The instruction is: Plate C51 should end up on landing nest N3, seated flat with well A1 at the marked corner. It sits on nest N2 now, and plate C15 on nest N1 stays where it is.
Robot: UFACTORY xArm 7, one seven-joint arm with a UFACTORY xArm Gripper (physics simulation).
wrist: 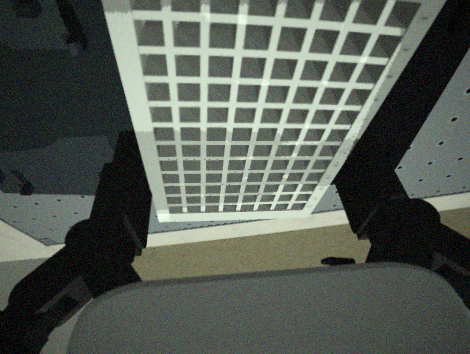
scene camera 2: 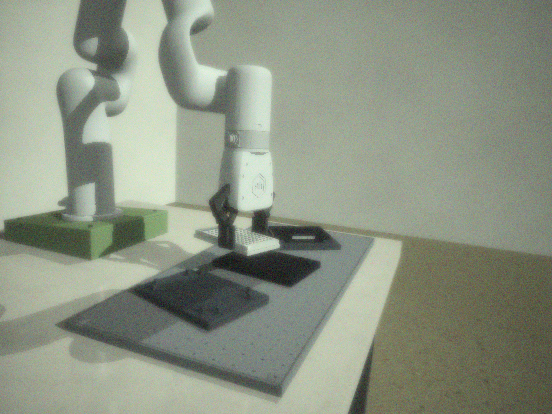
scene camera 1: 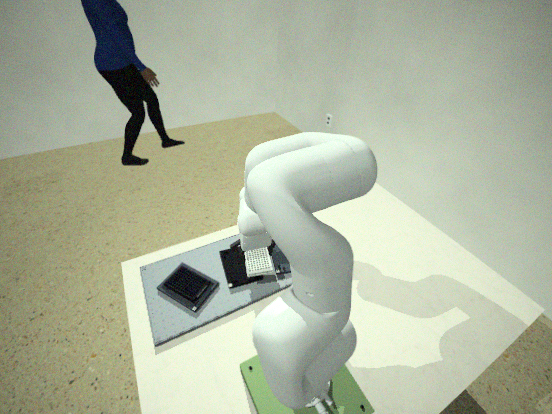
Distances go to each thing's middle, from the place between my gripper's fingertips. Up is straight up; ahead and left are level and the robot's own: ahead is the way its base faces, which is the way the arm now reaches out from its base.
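Position of the black nest [scene camera 2: 209, 301], counted from my hand: 4 cm below, 12 cm to the right of and 2 cm behind the hand.
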